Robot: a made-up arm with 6 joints.
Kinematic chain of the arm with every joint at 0, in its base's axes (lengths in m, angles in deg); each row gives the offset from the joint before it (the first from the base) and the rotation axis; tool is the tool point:
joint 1: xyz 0 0 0.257 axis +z
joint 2: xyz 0 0 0 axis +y
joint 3: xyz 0 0 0.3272 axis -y
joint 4: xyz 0 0 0 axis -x
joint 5: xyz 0.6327 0 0 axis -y
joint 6: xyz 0 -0.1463 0 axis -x
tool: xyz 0 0 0
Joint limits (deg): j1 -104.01..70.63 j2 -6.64..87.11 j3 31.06..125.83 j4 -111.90..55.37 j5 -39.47..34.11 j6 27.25..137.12
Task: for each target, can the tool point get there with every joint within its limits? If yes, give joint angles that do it. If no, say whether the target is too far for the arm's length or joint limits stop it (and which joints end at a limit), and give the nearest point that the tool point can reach.
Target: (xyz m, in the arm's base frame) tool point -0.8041 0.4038 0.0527
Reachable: no: joint limits stop it (at a limit: joint 2, joint 3, joint 4) | nearest point -0.5005 0.2513 0.9674 | short by 0.976 m
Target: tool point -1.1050 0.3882 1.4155
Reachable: no: too far | nearest point -0.5284 0.1856 0.9674 | short by 0.758 m
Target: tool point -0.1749 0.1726 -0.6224
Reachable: no: joint limits stop it (at a limit: joint 1, joint 2, joint 3) | nearest point 0.1447 0.5477 -0.3291 | short by 0.573 m
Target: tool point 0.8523 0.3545 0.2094
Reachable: yes | joints 31.05 67.41 56.48 -21.77 10.72 98.33
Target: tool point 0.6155 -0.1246 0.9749
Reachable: yes | joints -9.53 23.65 76.65 -81.77 -25.04 82.70
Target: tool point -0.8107 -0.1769 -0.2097
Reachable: no: joint limits stop it (at a limit: joint 1, joint 2, joint 3) | nearest point -0.2911 -0.5906 -0.2760 | short by 0.667 m
